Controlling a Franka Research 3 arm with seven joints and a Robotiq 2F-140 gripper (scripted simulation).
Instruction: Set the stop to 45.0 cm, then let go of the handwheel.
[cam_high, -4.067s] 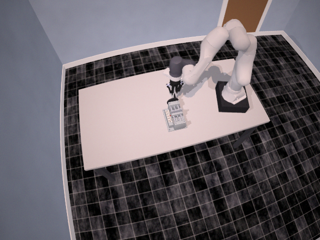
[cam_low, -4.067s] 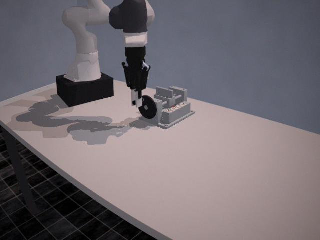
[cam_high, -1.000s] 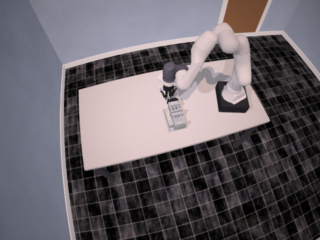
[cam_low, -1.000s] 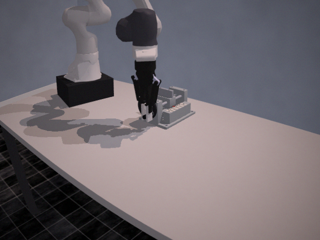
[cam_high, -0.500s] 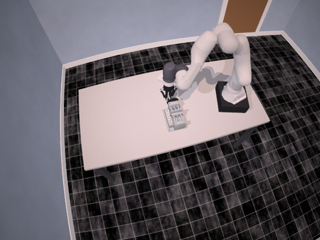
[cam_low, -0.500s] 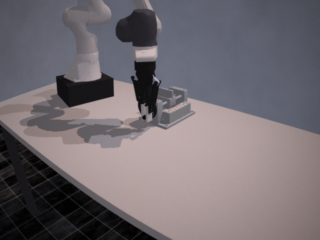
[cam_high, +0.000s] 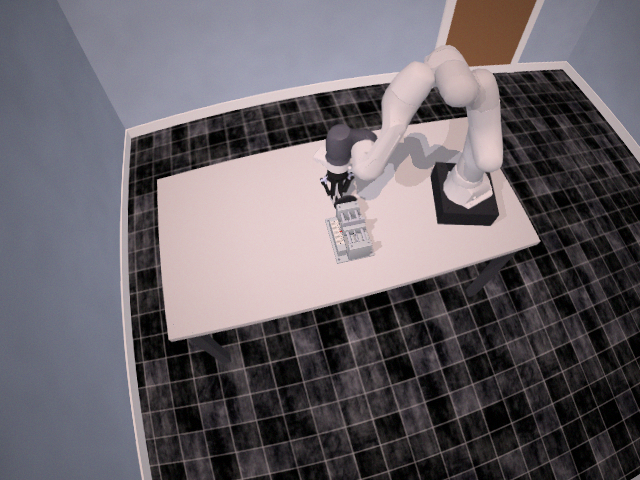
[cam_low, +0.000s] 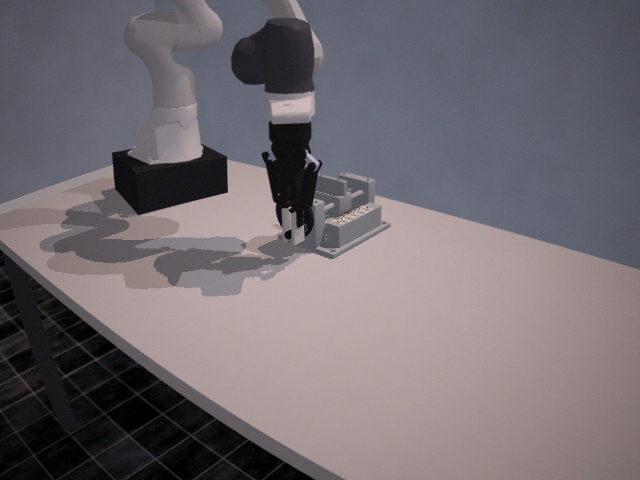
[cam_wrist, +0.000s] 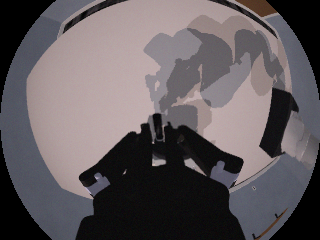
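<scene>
Now: the black handwheel 1 cm behind my hand, 2 cm to the left of it and 1 cm below it. Round my hand: grey stop fixture 1 cm behind, 14 cm to the left, 2 cm above.
</scene>
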